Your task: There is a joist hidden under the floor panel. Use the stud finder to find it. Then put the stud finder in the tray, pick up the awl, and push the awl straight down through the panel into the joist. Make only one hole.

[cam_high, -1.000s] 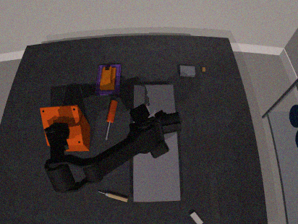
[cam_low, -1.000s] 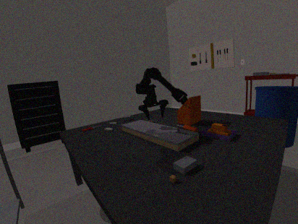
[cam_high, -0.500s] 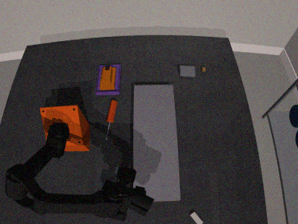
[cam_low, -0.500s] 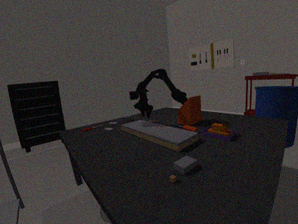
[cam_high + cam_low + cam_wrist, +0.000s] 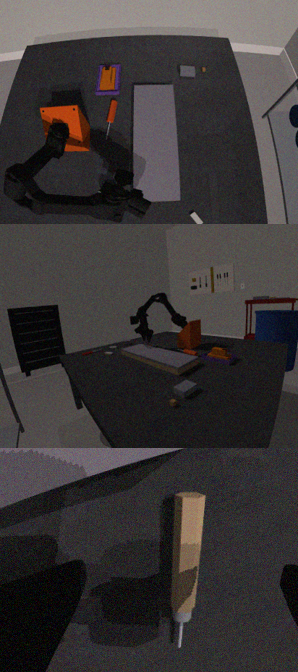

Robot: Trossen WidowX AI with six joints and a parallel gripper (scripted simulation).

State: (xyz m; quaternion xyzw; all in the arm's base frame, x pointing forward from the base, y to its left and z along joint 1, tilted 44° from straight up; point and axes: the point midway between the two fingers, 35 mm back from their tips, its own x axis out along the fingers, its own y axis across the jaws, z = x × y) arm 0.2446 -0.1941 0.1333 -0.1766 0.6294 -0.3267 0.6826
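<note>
The awl is 50 mm behind my gripper tip, 40 mm below it and 10 mm to the left of it. Also, from my gripper tip: square light (590 mm to the left, 100 mm behind, 10 mm above); then purple tray (560 mm to the left, 100 mm behind, 40 mm below); then stud finder (580 mm to the left, 100 mm behind).
</note>
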